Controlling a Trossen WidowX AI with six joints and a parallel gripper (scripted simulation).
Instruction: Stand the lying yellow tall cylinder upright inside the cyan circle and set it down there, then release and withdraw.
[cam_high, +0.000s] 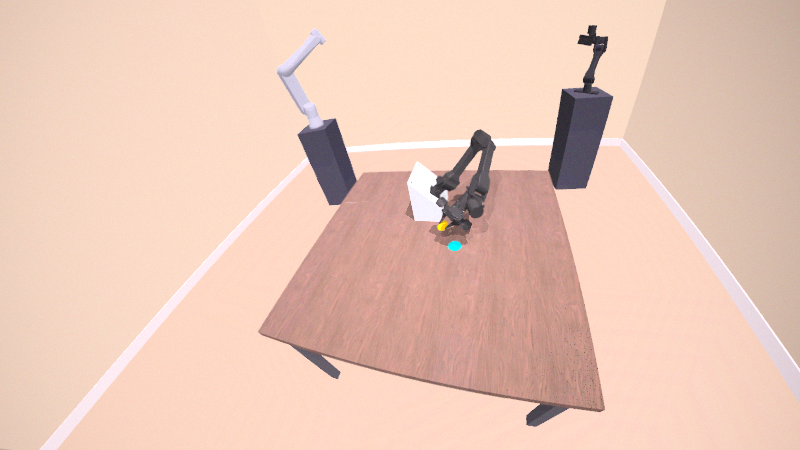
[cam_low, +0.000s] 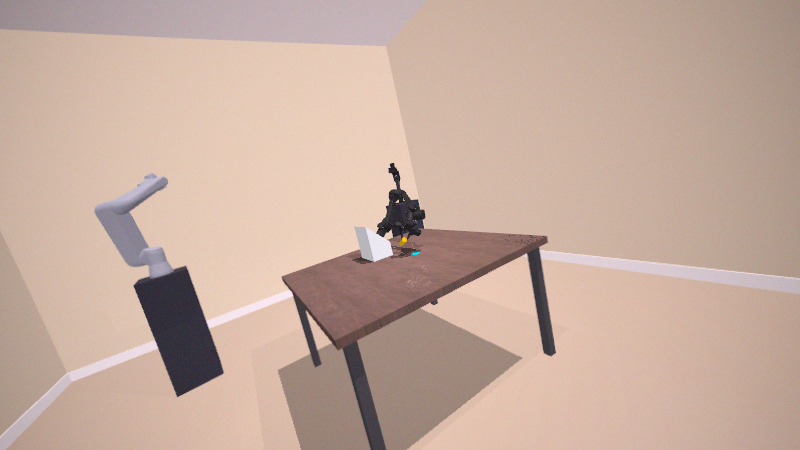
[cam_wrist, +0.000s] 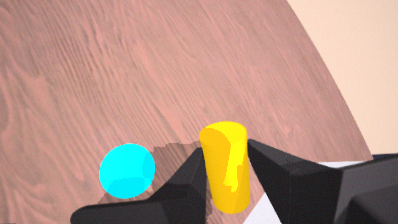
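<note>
My gripper tip is now 110 mm above the cyan circle, 50 mm to the right of it and 20 mm short of it. Round my gripper tip: yellow tall cylinder (20 mm behind, 10 mm below).
</note>
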